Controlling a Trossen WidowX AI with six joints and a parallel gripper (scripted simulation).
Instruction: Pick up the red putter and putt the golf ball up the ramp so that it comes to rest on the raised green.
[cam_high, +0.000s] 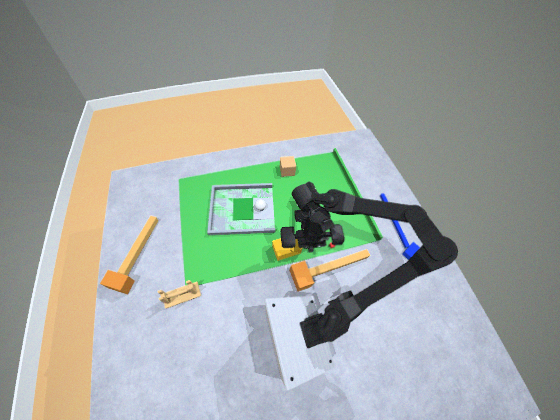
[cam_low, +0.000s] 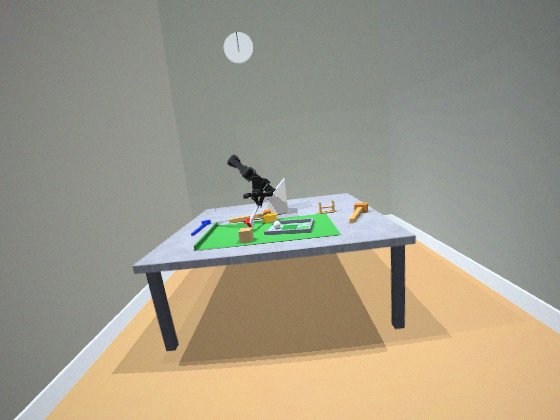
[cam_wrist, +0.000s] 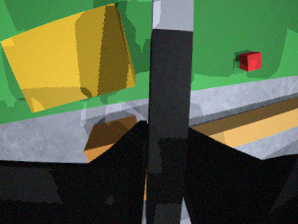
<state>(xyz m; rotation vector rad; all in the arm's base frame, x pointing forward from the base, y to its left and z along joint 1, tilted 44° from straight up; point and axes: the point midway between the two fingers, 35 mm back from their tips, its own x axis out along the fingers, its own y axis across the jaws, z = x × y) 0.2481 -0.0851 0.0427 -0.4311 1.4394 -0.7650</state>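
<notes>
My gripper tip is 40 mm short of the yellow block, 60 mm to the right of it and 60 mm above it. The rest, counted from my gripper tip: green mat (230 mm ahead, 50 mm to the left, 90 mm below); red putter (120 mm ahead, 20 mm to the right, 10 mm below); small red cube (10 mm ahead, 110 mm to the right, 80 mm below).
</notes>
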